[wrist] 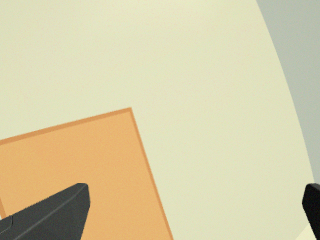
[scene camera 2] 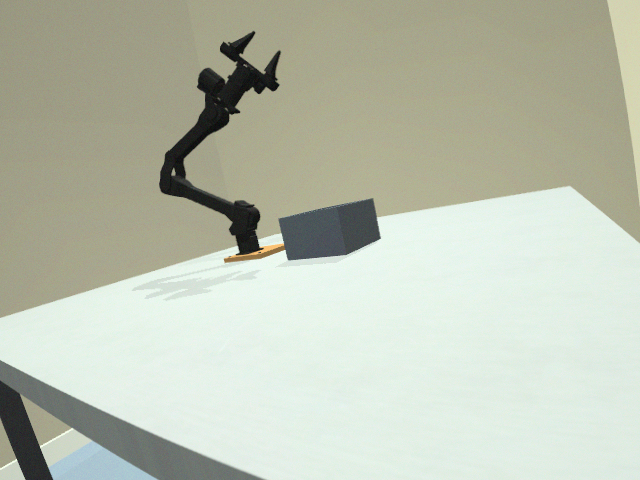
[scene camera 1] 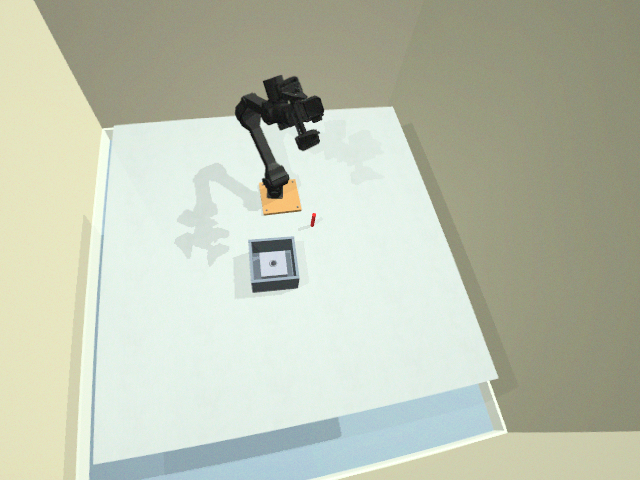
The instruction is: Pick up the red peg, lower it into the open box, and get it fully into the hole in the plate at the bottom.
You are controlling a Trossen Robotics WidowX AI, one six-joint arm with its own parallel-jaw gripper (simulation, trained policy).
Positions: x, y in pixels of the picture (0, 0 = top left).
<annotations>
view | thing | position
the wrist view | gripper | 199, 196
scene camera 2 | gripper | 267, 41
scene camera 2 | grey box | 338, 230
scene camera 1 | gripper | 312, 115
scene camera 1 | grey box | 287, 244
</annotations>
